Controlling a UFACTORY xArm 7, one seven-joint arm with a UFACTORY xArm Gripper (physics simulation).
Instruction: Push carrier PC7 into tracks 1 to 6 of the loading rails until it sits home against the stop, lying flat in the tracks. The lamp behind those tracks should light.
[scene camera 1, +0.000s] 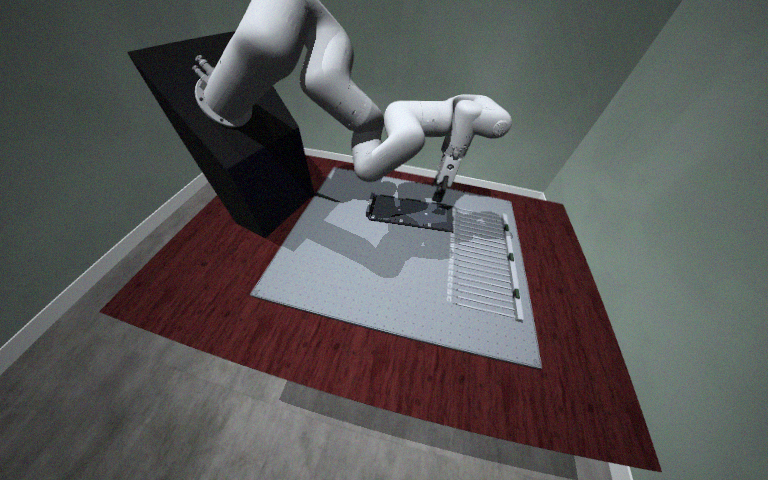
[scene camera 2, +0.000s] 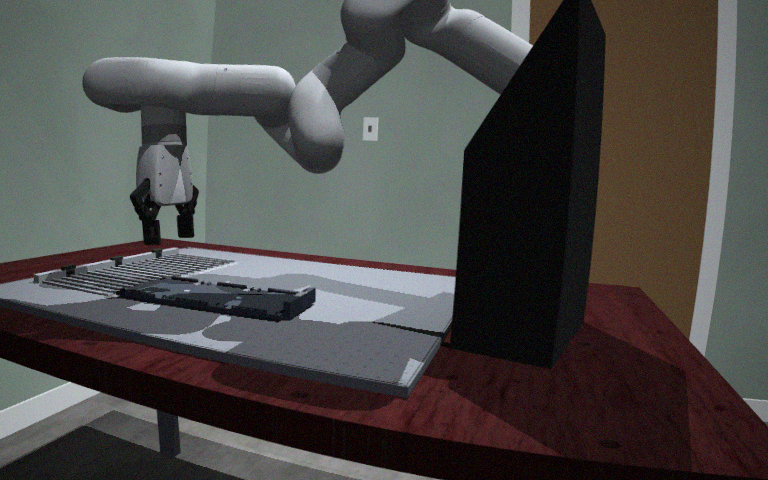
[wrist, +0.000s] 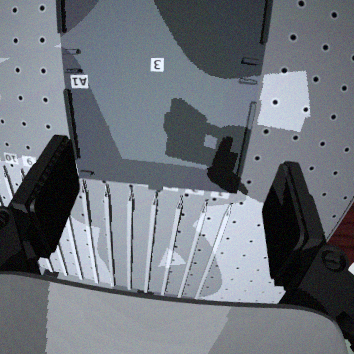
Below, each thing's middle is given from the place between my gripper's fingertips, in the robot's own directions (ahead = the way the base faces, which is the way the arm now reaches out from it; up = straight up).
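Labels:
Carrier PC7 (scene camera 2: 225, 298): 2 cm to the right of my hand, 8 cm behind, 8 cm below.

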